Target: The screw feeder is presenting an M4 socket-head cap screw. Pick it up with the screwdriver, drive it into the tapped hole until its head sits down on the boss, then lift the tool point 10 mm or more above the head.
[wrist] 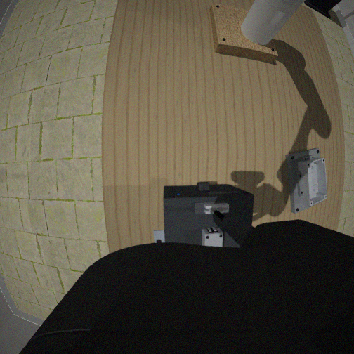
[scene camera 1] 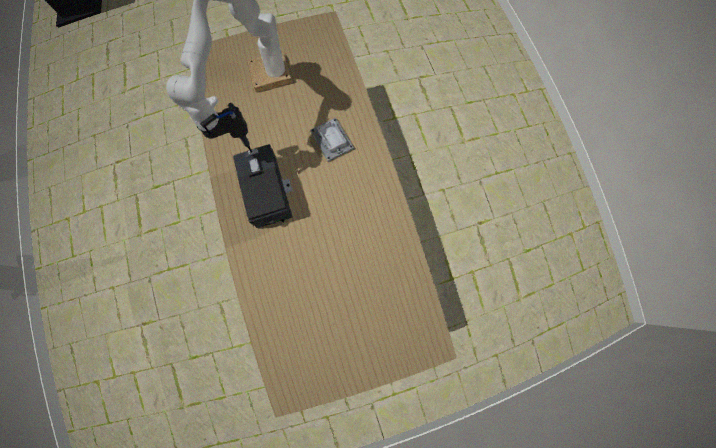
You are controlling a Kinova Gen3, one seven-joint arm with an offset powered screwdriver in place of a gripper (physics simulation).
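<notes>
The black screw feeder (scene camera 1: 269, 192) (wrist: 181, 220) stands on the wooden table top. The screwdriver, my gripper (scene camera 1: 250, 150) (wrist: 216, 212), reaches down at the feeder's pick-up end. Its tip appears at or just above the small light metal pick-up plate (wrist: 224, 207). Any gap between tip and plate is too small to judge. The screw cannot be made out, and whether the tip holds one cannot be told. The grey metal part (scene camera 1: 333, 138) (wrist: 295, 197), with a raised open housing, lies apart from the feeder; its tapped hole cannot be identified for certain.
The wooden table (scene camera 1: 337, 274) (wrist: 145, 100) carries everything. The arm's base block (scene camera 1: 273, 83) (wrist: 240, 52) stands at the far end. A white block (scene camera 1: 255, 165) (wrist: 212, 239) sits on the feeder's top. The tool's black body hides the lower wrist view. Arm shadows fall near the metal part.
</notes>
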